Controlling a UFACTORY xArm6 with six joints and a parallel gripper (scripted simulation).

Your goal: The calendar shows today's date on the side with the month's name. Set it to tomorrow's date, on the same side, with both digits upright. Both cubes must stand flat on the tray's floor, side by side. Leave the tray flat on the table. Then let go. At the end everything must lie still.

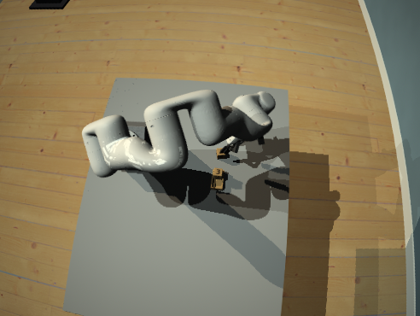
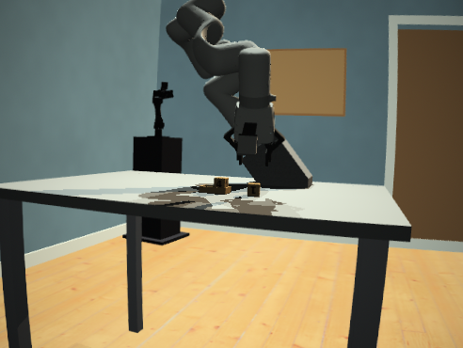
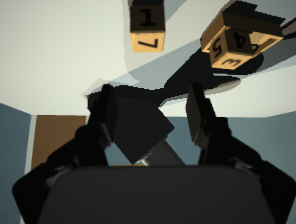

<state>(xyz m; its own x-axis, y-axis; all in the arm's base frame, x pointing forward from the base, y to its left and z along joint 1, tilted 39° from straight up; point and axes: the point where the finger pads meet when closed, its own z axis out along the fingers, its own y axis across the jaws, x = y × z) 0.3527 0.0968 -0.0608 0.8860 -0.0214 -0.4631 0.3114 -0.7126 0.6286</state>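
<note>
My gripper is now 80 mm above the wooden number cube and 10 mm past it. Also, from my hand: wooden calendar tray: 110 mm to the right, 90 mm below.
</note>
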